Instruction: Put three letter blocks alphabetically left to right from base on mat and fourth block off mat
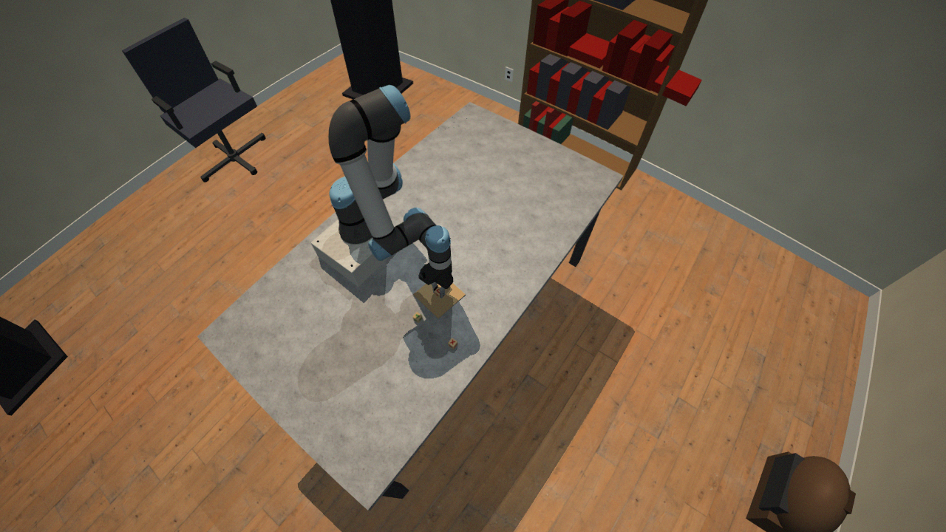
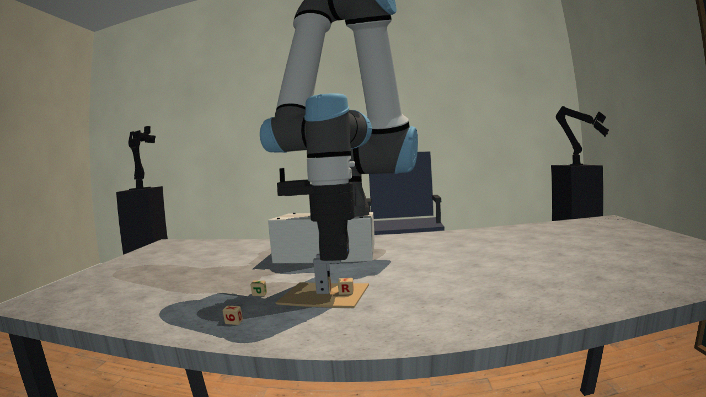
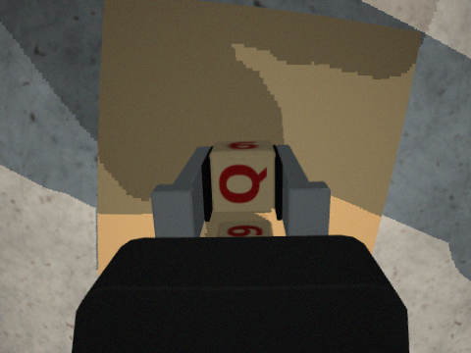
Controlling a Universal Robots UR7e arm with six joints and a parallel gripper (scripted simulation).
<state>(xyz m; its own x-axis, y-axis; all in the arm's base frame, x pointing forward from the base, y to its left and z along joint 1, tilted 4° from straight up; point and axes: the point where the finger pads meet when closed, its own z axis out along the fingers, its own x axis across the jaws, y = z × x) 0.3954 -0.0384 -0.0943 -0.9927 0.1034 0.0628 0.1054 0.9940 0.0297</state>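
Now: the Q block 1 cm below my hand. From my hand the other things lie so: X block 15 cm to the right, 15 cm ahead, 1 cm below; tan mat 2 cm below.
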